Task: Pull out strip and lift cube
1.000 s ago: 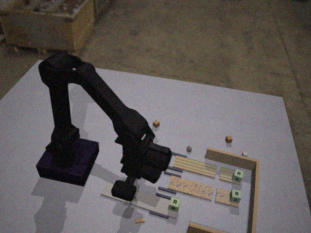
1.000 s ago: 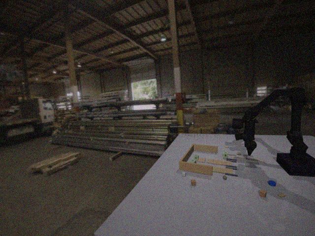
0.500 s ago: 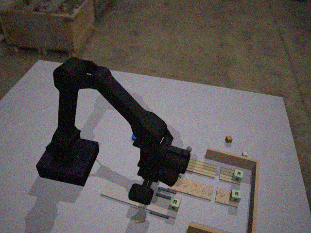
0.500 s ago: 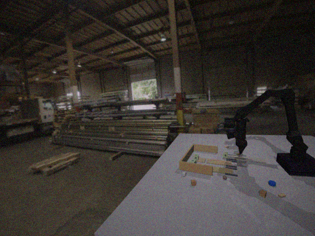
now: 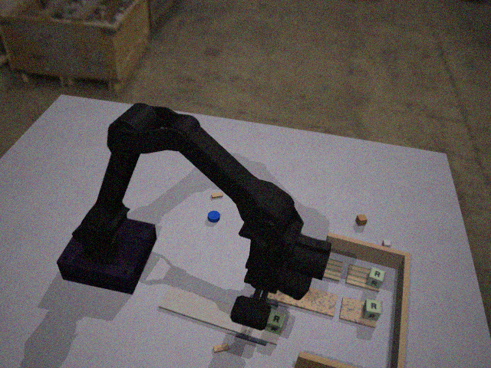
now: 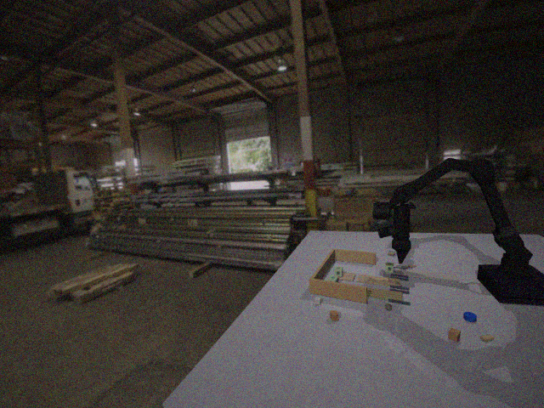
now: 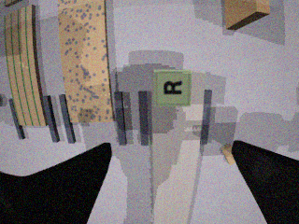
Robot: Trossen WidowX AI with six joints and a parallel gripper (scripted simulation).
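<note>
The wood chip is 70 mm behind my gripper tip, 70 mm to the right of it and 60 mm below it. Also, from my gripper tip: blue disc (120 mm behind, 280 mm to the left, 60 mm below); grey pebble (90 mm ahead, 240 mm to the left, 60 mm below); white cube (310 mm ahead, 230 mm to the left, 50 mm below).
</note>
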